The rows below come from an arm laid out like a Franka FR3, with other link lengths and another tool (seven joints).
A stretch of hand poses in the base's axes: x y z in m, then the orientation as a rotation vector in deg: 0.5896, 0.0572, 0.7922, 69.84, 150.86, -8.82; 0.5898, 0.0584, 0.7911, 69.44, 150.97, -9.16; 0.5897, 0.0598, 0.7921, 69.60, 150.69, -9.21; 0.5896, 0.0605, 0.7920, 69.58, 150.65, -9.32; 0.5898, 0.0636, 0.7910, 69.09, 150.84, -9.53; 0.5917, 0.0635, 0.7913, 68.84, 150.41, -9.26; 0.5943, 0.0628, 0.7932, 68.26, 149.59, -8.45; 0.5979, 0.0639, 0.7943, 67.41, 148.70, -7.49; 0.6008, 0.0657, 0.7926, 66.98, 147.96, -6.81; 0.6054, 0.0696, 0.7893, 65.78, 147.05, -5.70; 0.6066, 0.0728, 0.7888, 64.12, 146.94, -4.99; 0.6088, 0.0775, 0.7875, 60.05, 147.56, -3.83; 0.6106, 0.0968, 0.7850, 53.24, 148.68, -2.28; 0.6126, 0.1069, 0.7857, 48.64, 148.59, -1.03; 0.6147, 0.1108, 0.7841, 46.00, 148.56, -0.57; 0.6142, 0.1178, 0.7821, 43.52, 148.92, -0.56; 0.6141, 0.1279, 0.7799, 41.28, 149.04, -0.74; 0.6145, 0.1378, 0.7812, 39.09, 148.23, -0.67
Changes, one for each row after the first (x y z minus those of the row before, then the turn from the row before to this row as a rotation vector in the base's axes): 0.0002, 0.0012, -0.0011, -0.26, 0.08, 0.25; -0.0001, 0.0014, 0.0010, -0.10, -0.17, -0.17; -0.0001, 0.0007, -0.0001, -0.09, 0.00, -0.01; 0.0002, 0.0031, -0.0010, -0.17, 0.08, 0.34; 0.0019, -0.0001, 0.0003, -0.06, -0.53, 0.08; 0.0026, -0.0007, 0.0019, 0.03, -1.13, 0.25; 0.0036, 0.0011, 0.0011, 0.04, -1.32, 0.42; 0.0029, 0.0018, -0.0017, 0.03, -0.97, 0.16; 0.0046, 0.0039, -0.0033, 0.04, -1.49, 0.67; 0.0012, 0.0032, -0.0005, -0.03, -0.81, 1.13; 0.0022, 0.0047, -0.0013, -0.10, -1.00, 2.94; 0.0018, 0.0193, -0.0025, -0.31, -1.30, 4.94; 0.0020, 0.0101, 0.0007, -0.27, -1.55, 3.22; 0.0021, 0.0039, -0.0016, -0.30, -0.77, 1.83; -0.0005, 0.0070, -0.0020, -0.46, -0.24, 1.75; -0.0001, 0.0101, -0.0022, -0.59, -0.34, 1.52; 0.0004, 0.0099, 0.0013, -0.61, -1.23, 1.36
